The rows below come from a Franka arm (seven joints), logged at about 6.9 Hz.
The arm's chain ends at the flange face. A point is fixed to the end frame.
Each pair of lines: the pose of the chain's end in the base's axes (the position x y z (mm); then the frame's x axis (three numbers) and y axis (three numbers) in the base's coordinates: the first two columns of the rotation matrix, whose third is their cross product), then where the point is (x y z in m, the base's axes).
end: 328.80, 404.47, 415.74, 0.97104, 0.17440, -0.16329, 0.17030, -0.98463, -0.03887
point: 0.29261 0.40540 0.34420
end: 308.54, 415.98, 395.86, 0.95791, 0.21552, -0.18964, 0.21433, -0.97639, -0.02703
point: 0.27067 0.41403 0.32521
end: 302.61, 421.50, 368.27, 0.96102, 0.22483, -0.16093, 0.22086, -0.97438, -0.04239
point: 0.26653 0.42085 0.29667
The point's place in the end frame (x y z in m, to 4 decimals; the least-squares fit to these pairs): -0.0233 -0.0043 0.0766
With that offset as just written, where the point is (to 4 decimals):
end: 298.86, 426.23, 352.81, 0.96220, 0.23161, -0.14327, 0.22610, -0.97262, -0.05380
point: 0.2638 0.4265 0.2807
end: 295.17, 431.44, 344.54, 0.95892, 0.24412, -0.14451, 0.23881, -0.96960, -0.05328
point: 0.2601 0.4312 0.2725
